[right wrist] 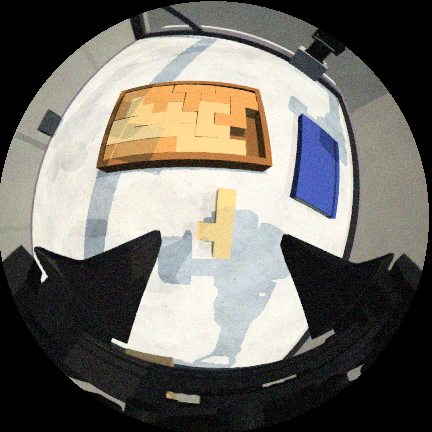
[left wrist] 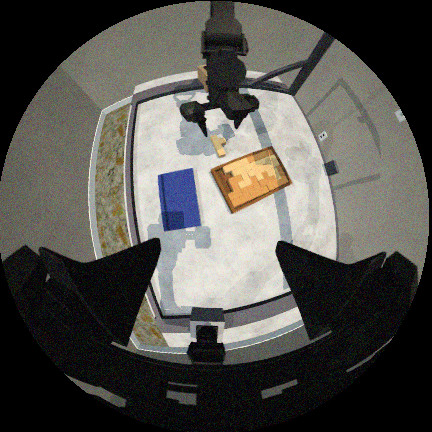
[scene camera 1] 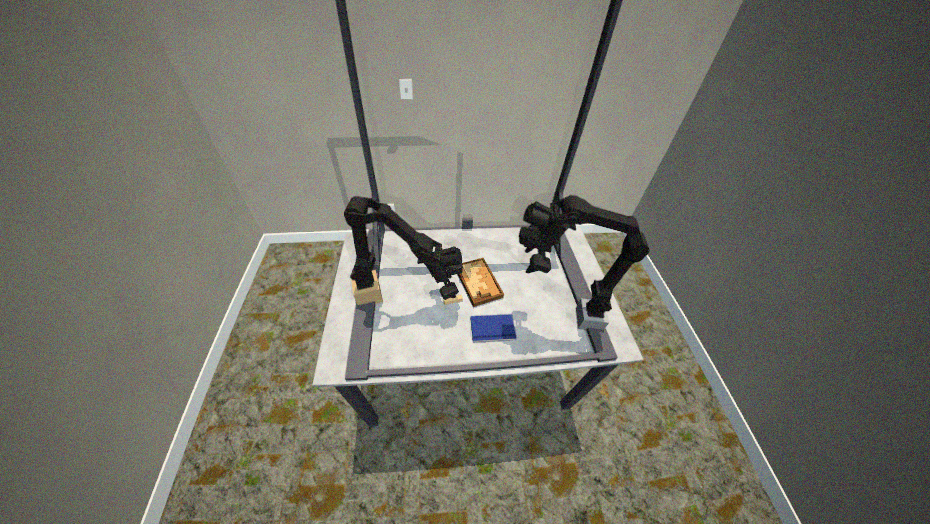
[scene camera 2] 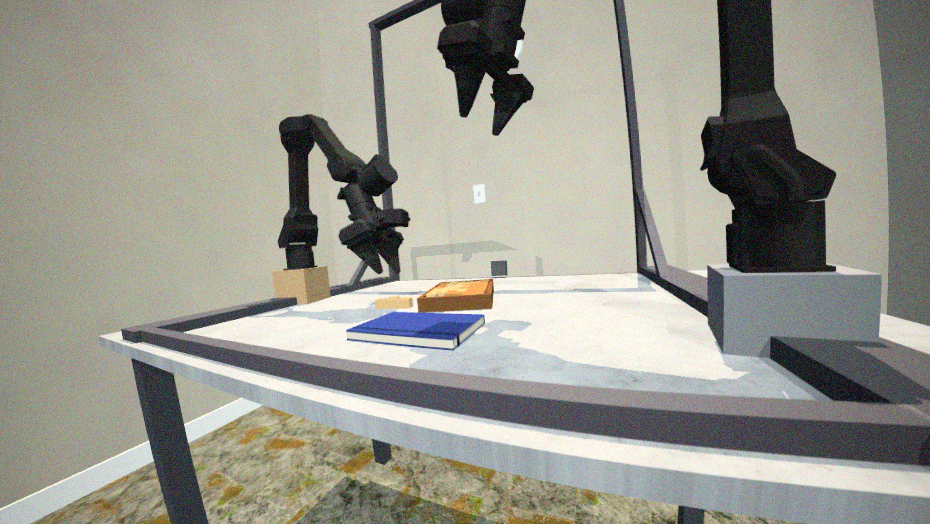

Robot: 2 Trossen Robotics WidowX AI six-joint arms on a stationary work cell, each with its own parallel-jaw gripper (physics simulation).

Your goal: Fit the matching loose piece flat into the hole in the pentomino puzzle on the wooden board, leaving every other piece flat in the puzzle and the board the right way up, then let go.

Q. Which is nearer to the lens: the pale-yellow puzzle piece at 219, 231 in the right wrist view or the blue book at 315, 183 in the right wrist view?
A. The pale-yellow puzzle piece.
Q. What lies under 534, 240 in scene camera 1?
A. The left gripper.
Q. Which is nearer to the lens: the blue book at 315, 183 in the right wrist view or the pale-yellow puzzle piece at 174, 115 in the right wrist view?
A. The pale-yellow puzzle piece.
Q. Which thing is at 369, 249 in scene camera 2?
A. The right gripper.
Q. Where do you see a pale-yellow puzzle piece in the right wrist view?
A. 204, 126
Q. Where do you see a wooden puzzle board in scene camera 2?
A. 475, 301
